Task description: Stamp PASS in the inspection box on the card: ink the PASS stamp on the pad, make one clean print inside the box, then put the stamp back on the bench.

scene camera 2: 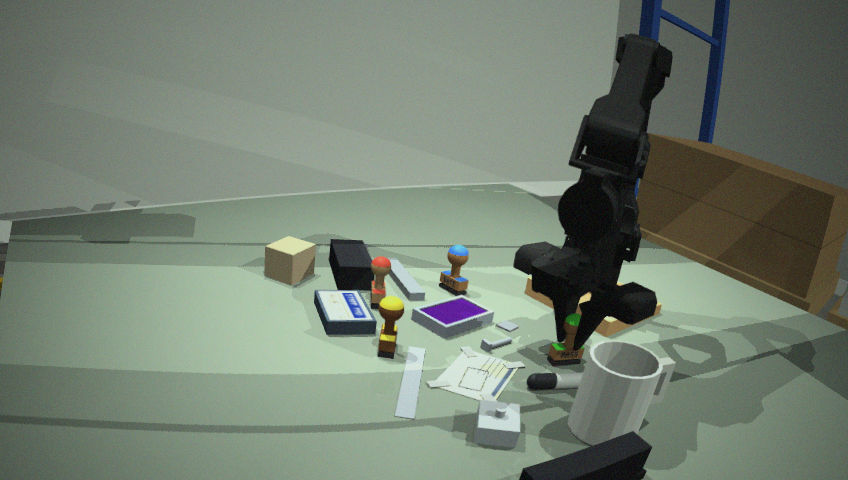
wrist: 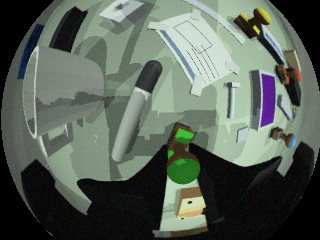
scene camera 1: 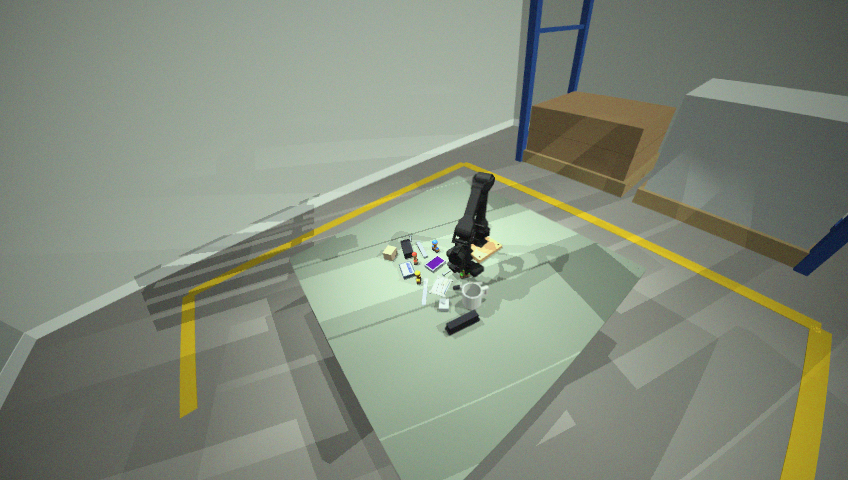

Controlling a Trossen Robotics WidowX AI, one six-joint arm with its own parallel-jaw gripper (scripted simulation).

Scene:
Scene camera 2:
gripper: 568,345
pass stamp: 560,354
red-knobbed stamp: 380,266
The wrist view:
gripper: 178,147
pass stamp: 183,167

